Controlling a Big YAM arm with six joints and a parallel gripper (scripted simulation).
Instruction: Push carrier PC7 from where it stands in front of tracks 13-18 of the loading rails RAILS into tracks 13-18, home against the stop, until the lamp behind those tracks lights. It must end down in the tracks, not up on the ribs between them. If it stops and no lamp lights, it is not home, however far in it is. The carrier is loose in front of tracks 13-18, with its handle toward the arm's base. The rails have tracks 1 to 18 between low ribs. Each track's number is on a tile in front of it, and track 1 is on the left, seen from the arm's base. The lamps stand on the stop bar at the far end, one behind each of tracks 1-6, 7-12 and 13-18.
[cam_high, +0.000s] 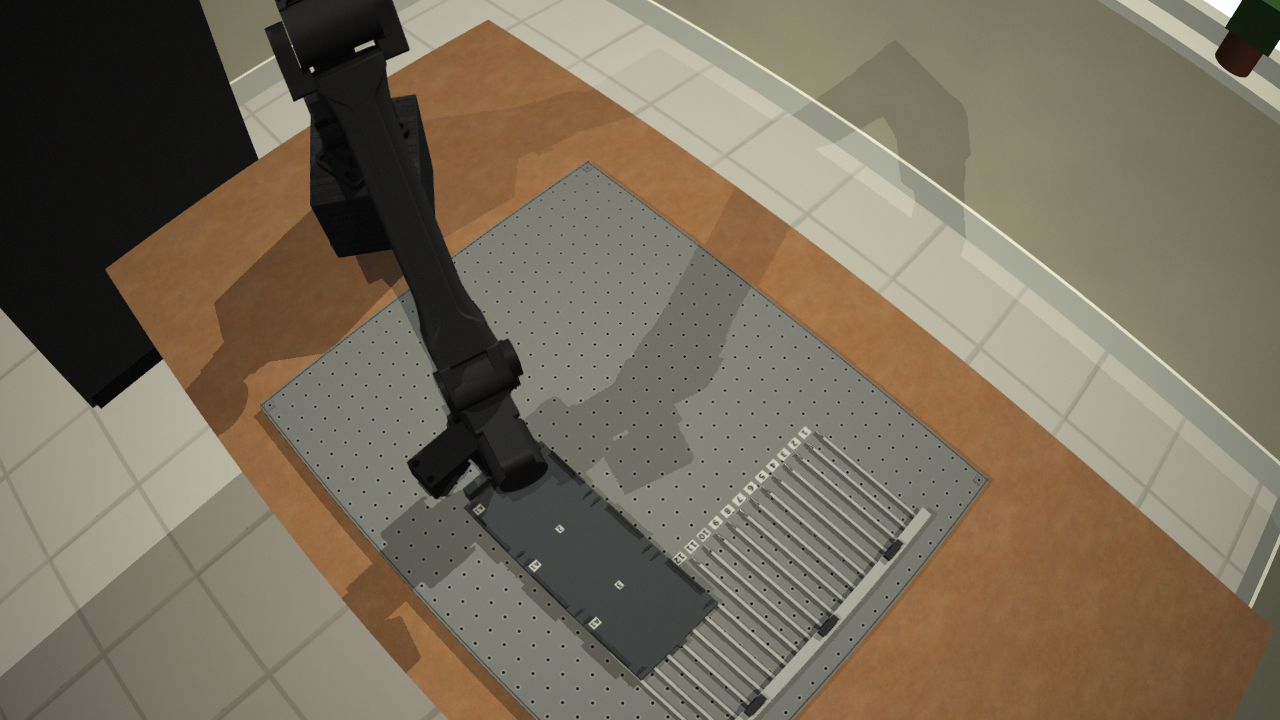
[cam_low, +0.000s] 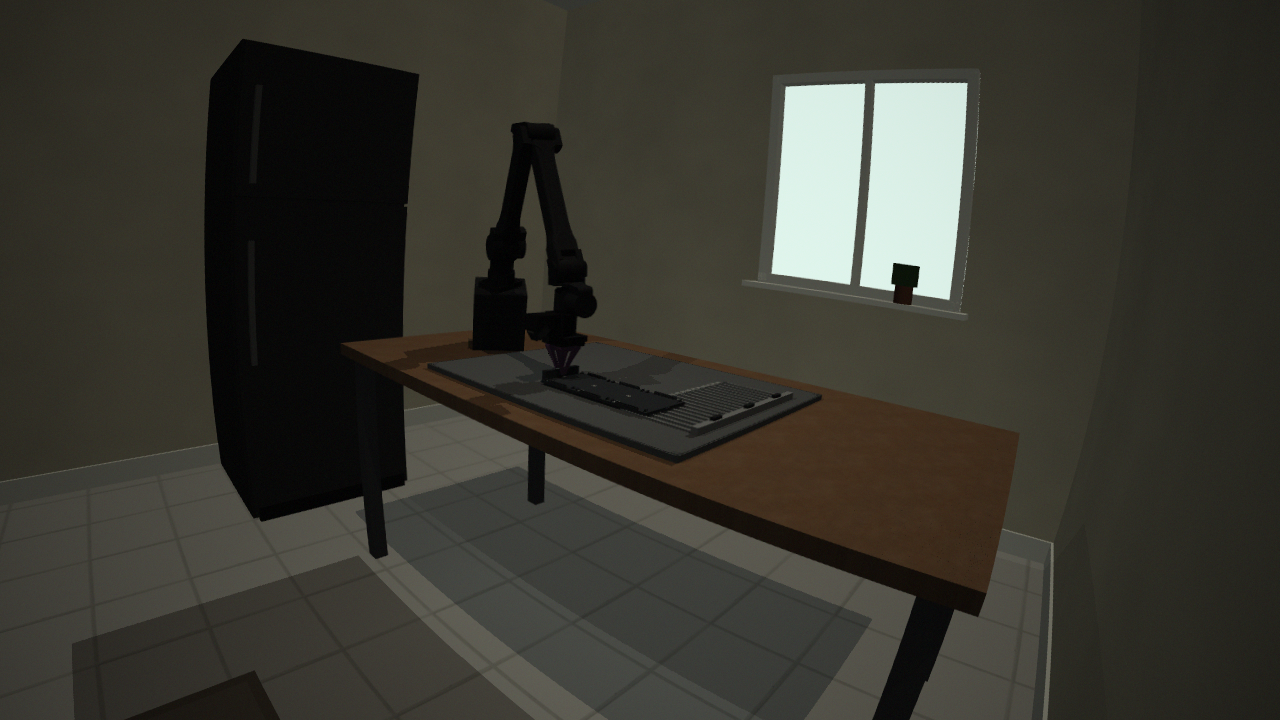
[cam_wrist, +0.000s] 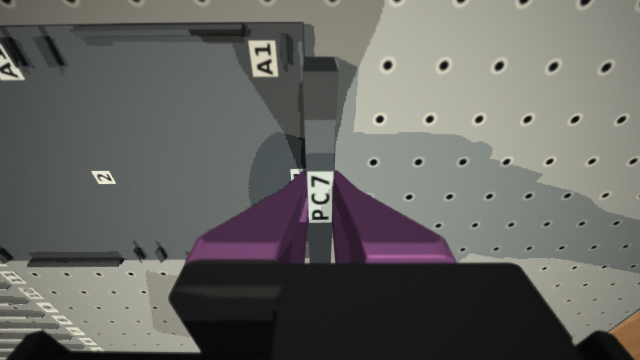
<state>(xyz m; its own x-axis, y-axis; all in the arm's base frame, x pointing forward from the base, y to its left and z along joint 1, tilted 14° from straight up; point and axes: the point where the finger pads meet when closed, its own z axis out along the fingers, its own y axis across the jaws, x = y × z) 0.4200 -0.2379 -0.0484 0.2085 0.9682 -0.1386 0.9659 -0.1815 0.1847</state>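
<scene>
My gripper is now 16 cm short of the carrier PC7, 3 cm to the left of it and 1 cm above it.
</scene>
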